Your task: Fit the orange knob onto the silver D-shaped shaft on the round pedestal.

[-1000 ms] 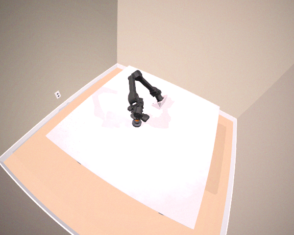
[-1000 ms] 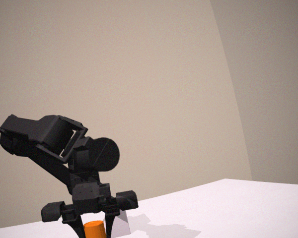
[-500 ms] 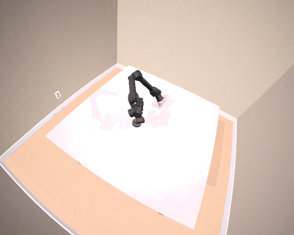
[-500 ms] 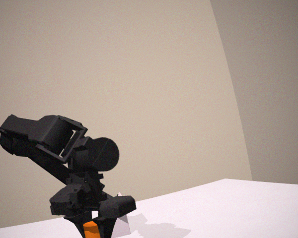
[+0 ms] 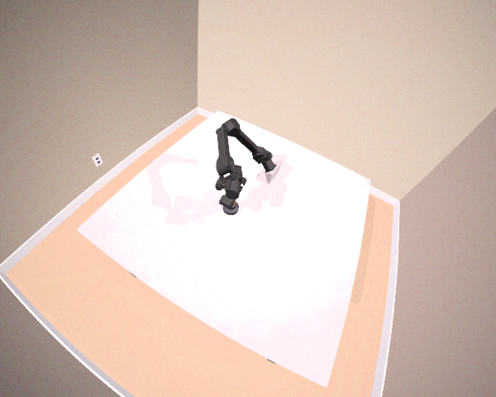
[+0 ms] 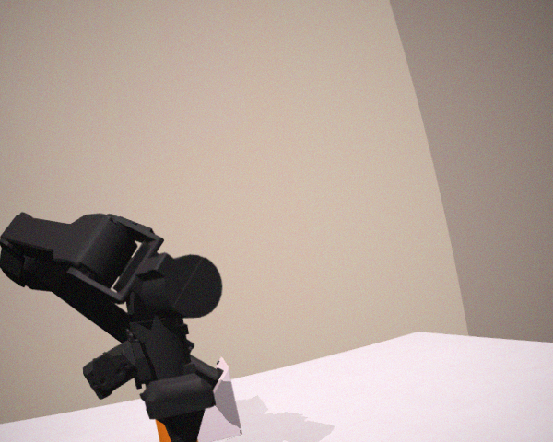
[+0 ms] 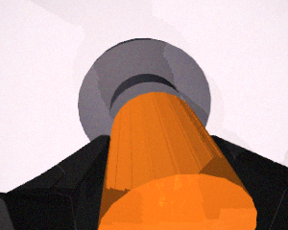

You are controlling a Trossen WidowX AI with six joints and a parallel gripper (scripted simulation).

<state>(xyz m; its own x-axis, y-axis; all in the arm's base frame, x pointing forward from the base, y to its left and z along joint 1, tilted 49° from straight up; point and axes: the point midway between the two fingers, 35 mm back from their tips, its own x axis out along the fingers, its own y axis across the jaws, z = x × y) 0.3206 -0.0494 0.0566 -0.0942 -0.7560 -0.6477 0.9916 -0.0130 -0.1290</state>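
Right now the pedestal with silver shaft is 4 cm below my gripper tip. Round my gripper tip: orange knob: 3 cm above.
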